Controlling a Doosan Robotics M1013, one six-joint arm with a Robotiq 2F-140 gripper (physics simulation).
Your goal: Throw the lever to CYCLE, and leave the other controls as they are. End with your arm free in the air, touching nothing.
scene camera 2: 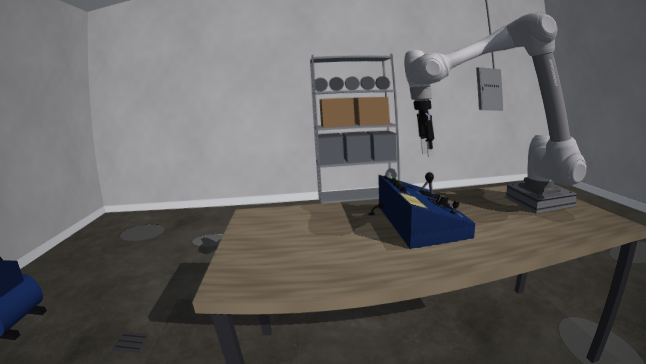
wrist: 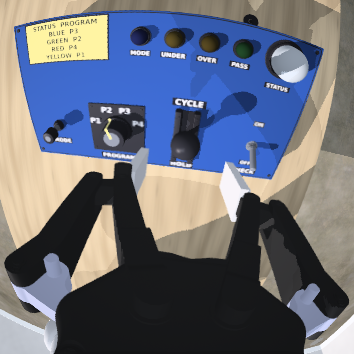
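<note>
The lever's black ball knob [scene camera 2: 429,177] [wrist: 185,145] stands up from the blue control panel [scene camera 2: 432,227] [wrist: 165,75]. In the wrist view the knob covers the lower part of its slot, close above the HOLD label, and the upper slot shows below CYCLE. My gripper [scene camera 2: 425,151] [wrist: 184,167] is partly open and empty. It hangs in the air above the lever, with a gap between fingertips and knob. The program knob [wrist: 116,132] has its yellow pointer between P1 and P2. The check toggle [wrist: 252,155] points toward OFF. The mode switch [wrist: 54,131] is at the left.
The panel stands on the wooden table [scene camera 2: 300,260]. Indicator lamps [wrist: 174,38] and a large whitish status lamp [wrist: 289,64] line its upper part, beside a yellow note [scene camera 2: 414,200] [wrist: 68,40]. A shelf rack [scene camera 2: 316,145] stands behind the table.
</note>
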